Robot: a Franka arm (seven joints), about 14 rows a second.
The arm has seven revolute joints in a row. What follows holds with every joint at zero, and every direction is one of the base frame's. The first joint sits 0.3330 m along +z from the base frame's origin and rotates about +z. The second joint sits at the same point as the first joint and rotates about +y. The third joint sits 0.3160 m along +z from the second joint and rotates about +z. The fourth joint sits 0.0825 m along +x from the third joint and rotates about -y. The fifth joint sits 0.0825 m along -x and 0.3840 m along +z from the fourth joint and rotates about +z. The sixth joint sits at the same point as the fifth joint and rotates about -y. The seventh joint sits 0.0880 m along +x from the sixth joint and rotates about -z. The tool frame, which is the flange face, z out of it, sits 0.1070 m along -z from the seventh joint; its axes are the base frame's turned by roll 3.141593, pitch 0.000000 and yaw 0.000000 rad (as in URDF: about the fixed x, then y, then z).
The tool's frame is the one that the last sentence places.
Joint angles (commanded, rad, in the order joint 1, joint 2, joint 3, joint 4, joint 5, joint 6, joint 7), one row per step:
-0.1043, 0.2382, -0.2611, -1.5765, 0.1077, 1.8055, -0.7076
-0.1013, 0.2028, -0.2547, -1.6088, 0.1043, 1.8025, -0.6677
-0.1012, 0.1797, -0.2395, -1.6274, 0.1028, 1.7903, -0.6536
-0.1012, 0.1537, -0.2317, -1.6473, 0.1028, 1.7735, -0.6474
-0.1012, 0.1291, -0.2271, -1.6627, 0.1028, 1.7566, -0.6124
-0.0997, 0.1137, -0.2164, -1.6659, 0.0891, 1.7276, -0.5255
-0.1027, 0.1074, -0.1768, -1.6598, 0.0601, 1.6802, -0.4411
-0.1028, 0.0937, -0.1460, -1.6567, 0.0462, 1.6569, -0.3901
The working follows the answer.
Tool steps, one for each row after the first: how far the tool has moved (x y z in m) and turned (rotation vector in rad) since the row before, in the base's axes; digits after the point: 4 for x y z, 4 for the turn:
-0.0085, 0.0063, 0.0057, 0.0076, 0.0006, -0.0315
-0.0047, 0.0095, 0.0036, 0.0100, 0.0068, 0.0011
-0.0073, 0.0058, 0.0044, 0.0111, 0.0089, 0.0018
-0.0072, 0.0040, 0.0057, 0.0088, 0.0084, -0.0297
-0.0046, 0.0071, 0.0048, -0.0037, 0.0258, -0.0698
-0.0007, 0.0190, 0.0021, -0.0148, 0.0468, -0.0394
-0.0010, 0.0164, 0.0072, -0.0099, 0.0121, -0.0168

Tool pose at each row, in the base's axes (x y z in m, rotation vector in rad; rounded; the steps above come from the unrounded poses):
0.5997, -0.2038, 0.5047, -3.0627, -0.5007, -0.0337
0.5912, -0.1975, 0.5104, -3.0630, -0.4513, -0.0354
0.5865, -0.1881, 0.5140, -3.0521, -0.4510, -0.0271
0.5792, -0.1822, 0.5184, -3.0398, -0.4514, -0.0159
0.5720, -0.1782, 0.5241, -3.0365, -0.4045, -0.0066
0.5674, -0.1711, 0.5289, -3.0492, -0.2968, 0.0292
0.5667, -0.1521, 0.5311, -3.0630, -0.2343, 0.1006
0.5657, -0.1357, 0.5383, -3.0727, -0.2080, 0.1197

